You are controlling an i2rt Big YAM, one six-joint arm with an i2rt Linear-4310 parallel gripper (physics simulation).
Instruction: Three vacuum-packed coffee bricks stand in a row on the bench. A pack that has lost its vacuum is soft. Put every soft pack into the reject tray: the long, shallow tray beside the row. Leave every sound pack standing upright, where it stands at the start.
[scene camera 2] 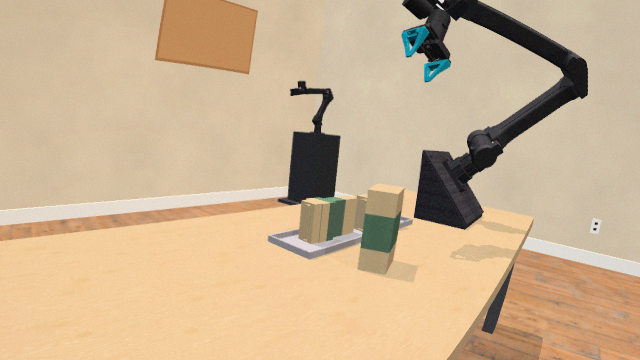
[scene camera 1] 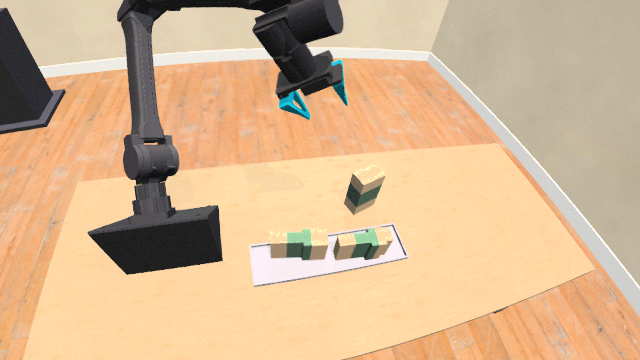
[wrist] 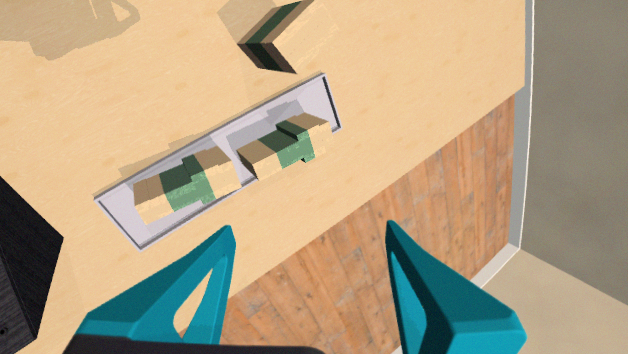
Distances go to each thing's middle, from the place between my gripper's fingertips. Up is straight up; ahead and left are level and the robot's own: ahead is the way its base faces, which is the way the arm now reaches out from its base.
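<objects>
Reject tray (scene camera 1: pixel 266 269): my hand 400 mm above it, 20 mm short of it, 110 mm to the left of it.
</objects>
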